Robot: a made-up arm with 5 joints.
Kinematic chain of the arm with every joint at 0, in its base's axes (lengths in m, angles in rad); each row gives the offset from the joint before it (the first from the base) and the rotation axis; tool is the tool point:
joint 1: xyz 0 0 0.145 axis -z
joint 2: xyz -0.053 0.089 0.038 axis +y
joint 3: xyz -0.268 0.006 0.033 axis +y
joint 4: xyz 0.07 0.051 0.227 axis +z
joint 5: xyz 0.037 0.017 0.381 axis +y
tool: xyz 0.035 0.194 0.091
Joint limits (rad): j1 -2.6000..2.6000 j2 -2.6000..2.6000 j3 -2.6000..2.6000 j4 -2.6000..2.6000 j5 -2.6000..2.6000
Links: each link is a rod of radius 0.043 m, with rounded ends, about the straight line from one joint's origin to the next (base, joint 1, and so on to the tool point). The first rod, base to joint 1, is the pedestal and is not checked.
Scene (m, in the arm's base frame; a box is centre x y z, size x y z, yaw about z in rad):
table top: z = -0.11
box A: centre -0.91 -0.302 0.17 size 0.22 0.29 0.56 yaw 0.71
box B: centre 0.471 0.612 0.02 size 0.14 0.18 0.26 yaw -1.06
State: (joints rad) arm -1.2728 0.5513 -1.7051 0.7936 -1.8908
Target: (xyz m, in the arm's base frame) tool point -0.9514 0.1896 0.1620
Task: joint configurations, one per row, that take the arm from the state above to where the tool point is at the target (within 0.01 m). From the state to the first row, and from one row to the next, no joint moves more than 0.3 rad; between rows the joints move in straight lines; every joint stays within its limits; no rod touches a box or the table.
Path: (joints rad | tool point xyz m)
1: -1.0413 0.5333 -1.6159 0.7751 -1.7964 | -0.6608 -0.6242 0.5332
2: -0.8098 0.5153 -1.5266 0.7566 -1.7020 | -0.7857 -0.4484 0.5795
3: -0.5783 0.4973 -1.4374 0.7382 -1.6076 | -0.8615 -0.2460 0.6259
4: -0.3468 0.4793 -1.3482 0.7197 -1.5132 | -0.8822 -0.0312 0.6719
5: -0.1601 0.5297 -1.5230 0.8643 -1.7503 | -0.8894 0.0977 0.5810
6: 0.0265 0.5801 -1.6978 1.0090 -1.9874 | -0.8572 0.2301 0.4950
7: 0.2132 0.6305 -1.8726 1.1537 -2.2245 | -0.7892 0.3548 0.4170
8: 0.3998 0.6809 -2.0475 1.2984 -2.4616 | -0.6921 0.4630 0.3478
9: 0.2312 0.5311 -1.9758 1.0603 -2.2360 | -0.7912 0.3918 0.2796
10: 0.0626 0.3813 -1.9041 0.8223 -2.0104 | -0.8786 0.3010 0.2167
11: -0.1061 0.2315 -1.8324 0.5843 -1.7849 | -0.9514 0.1896 0.1620

